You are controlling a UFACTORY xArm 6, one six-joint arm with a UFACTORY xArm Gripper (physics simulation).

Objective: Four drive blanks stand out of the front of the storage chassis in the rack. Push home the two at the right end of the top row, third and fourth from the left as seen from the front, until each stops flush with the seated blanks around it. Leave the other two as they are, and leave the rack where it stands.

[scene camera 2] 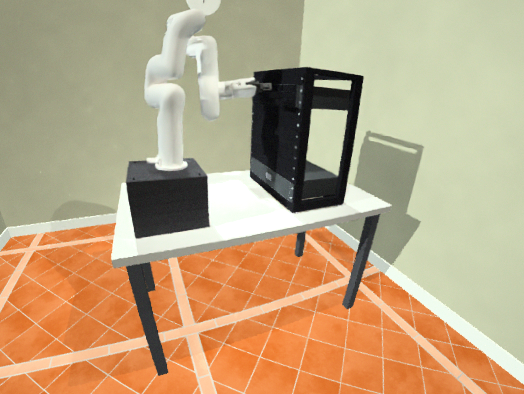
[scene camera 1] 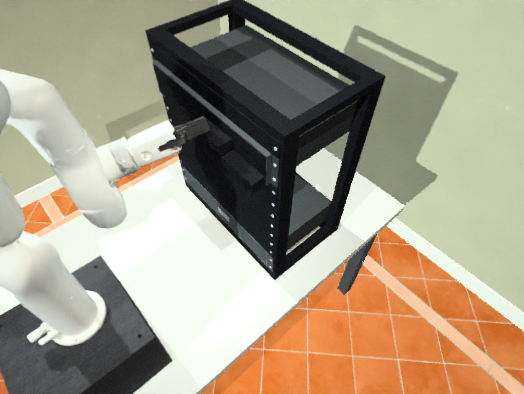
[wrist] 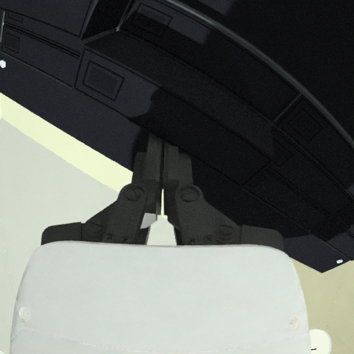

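Where they show: gripper, fingertip midpoint: (scene camera 2: 271, 86) (scene camera 1: 206, 122); arm's base, origin of the base link: (scene camera 2: 171, 166) (scene camera 1: 77, 317).
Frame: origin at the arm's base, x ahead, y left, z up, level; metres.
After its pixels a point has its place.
Observation:
The black rack (scene camera 1: 286, 200) {x 0.481, y -0.209, z 0.188 m} (scene camera 2: 301, 150) {x 0.472, y -0.208, z 0.075 m} (wrist: 65, 107) stands upright on the table, with the dark storage chassis across its upper front. In scene camera 1 a blank (scene camera 1: 221, 144) {x 0.431, y -0.058, z 0.296 m} and a longer blank (scene camera 1: 245, 171) {x 0.429, y -0.132, z 0.268 m} stand out of it. My gripper (scene camera 1: 206, 126) {x 0.442, y 0.001, z 0.314 m} (scene camera 2: 270, 86) {x 0.442, y 0.001, z 0.314 m} (wrist: 163, 149) is shut and empty, its tips at the front. In the wrist view they are at the edge of a latched blank (wrist: 102, 80) in the row nearest the rack's top, almost level with its image-left neighbour (wrist: 30, 47). A blank (wrist: 215, 55) beyond it stands out. Contact and exact flushness are hidden in dark shadow.
The white table (scene camera 1: 165, 250) {x 0.288, y 0.129, z -0.210 m} (scene camera 2: 230, 205) {x 0.250, y -0.016, z -0.210 m} carries the rack and the arm's black base block (scene camera 1: 142, 345) {x 0.069, y -0.160, z -0.001 m} (scene camera 2: 167, 200) {x -0.050, y -0.153, z -0.076 m}. The rack's open top frame (scene camera 1: 310, 47) {x 0.730, y -0.046, z 0.392 m} lies above and beyond the gripper. Pale walls stand behind the rack.

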